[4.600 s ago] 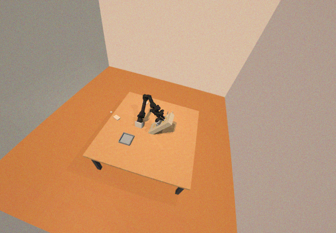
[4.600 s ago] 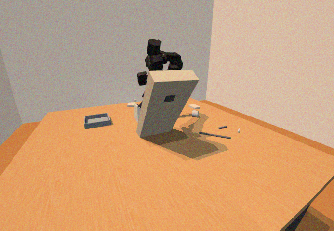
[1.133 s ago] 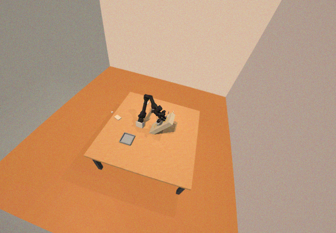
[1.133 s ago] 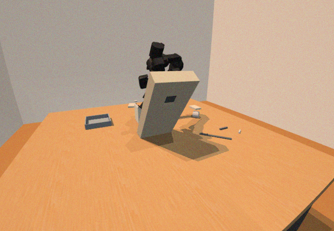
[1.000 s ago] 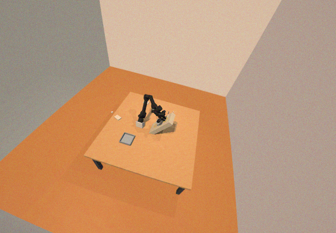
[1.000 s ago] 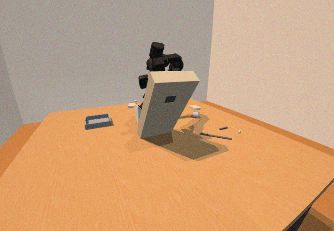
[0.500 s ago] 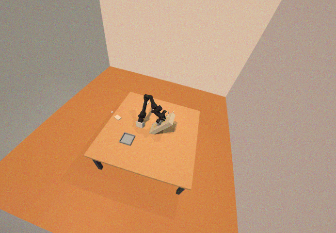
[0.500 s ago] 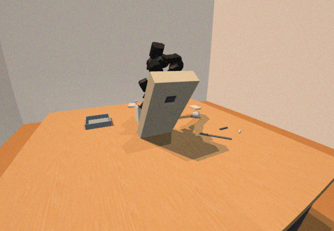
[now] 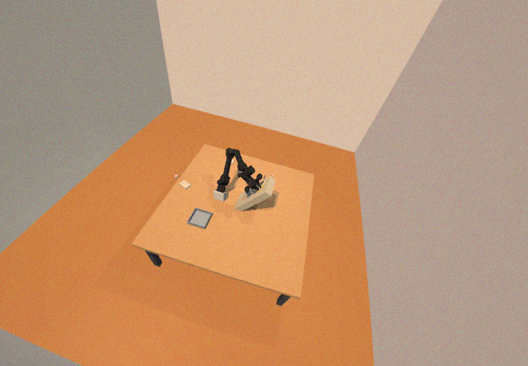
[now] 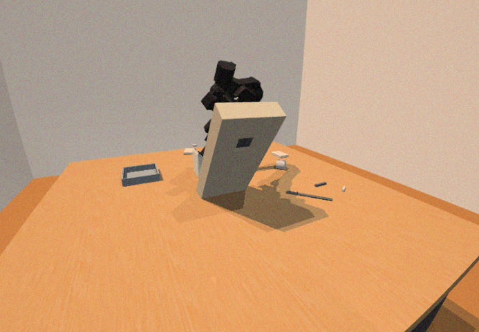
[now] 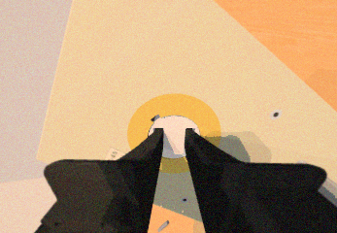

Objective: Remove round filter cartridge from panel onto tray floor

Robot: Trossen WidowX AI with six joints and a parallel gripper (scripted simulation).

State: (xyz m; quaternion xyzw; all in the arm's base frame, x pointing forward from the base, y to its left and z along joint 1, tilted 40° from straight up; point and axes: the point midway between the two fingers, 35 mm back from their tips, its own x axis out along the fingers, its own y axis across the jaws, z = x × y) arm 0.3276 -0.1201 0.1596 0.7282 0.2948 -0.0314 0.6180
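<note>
My gripper tip is 80 mm above the beige service panel and 40 mm past it. Also, from my gripper tip: white spool: 350 mm to the left, 270 mm behind, 240 mm below; then white round filter cartridge: 10 mm below, 10 mm ahead; then short dark piece: 390 mm to the left, 250 mm below, 40 mm behind.
</note>
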